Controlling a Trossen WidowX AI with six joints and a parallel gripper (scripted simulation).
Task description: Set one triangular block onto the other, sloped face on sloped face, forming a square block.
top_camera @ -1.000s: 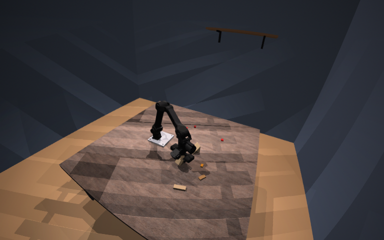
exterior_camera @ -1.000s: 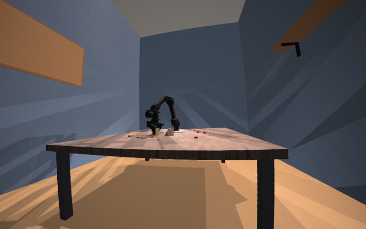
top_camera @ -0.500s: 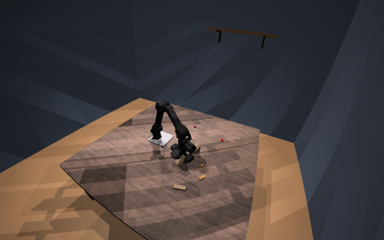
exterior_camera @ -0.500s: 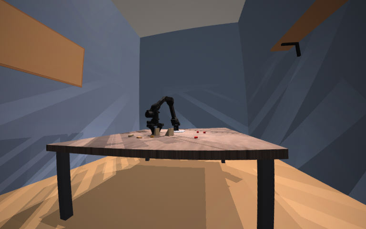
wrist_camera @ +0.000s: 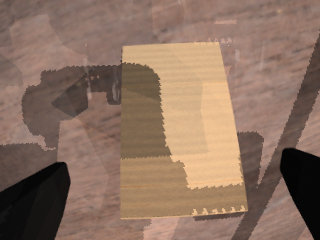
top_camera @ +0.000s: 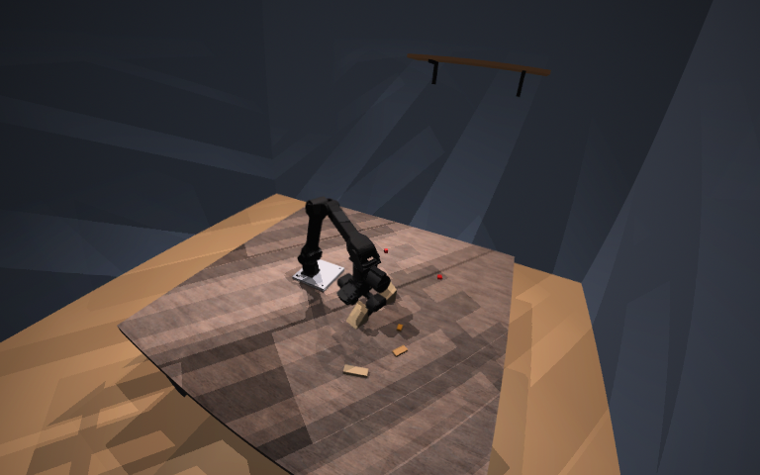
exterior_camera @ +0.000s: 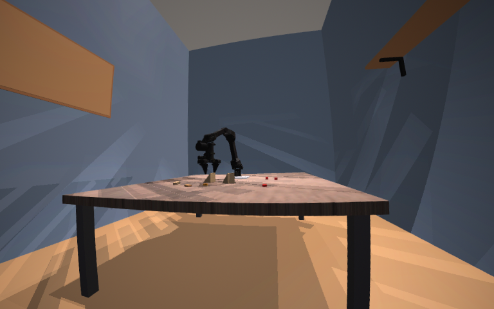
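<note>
Now: the tan triangular block 10 mm to the left of my gripper tip and 40 mm below it. Also, from my gripper tip: small orange cube 150 mm ahead, 30 mm to the left, 50 mm below; red bit 210 mm ahead, 380 mm to the left, 50 mm below.
</note>
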